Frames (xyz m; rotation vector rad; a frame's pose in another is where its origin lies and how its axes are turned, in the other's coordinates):
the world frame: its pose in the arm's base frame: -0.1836 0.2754 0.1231 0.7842 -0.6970 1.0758
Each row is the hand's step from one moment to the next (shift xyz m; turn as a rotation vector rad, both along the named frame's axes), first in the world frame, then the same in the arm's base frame.
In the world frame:
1: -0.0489 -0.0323 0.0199 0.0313 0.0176 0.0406
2: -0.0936 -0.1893 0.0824 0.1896 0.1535 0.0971
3: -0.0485 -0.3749 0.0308 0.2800 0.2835 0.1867
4: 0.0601 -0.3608 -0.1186 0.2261 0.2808 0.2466
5: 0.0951 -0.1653 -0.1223 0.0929 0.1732 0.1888
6: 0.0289 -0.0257 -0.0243 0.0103 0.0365 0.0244
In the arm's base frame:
1: 0.0123 -0.0491 -0.0356 -0.0111 -0.0137 0.0513
2: 0.1383 -0.1650 -0.0709 -0.0944 0.0533 0.2392
3: 0.3332 -0.1499 -0.1017 -0.1977 0.0580 0.3888
4: 0.3720 0.0309 -0.0922 -0.2194 -0.0188 0.3772
5: 0.2000 0.1036 -0.0245 -0.1545 -0.0648 0.2149
6: 0.0362 0.0274 0.0047 -0.0338 -0.0054 0.0294

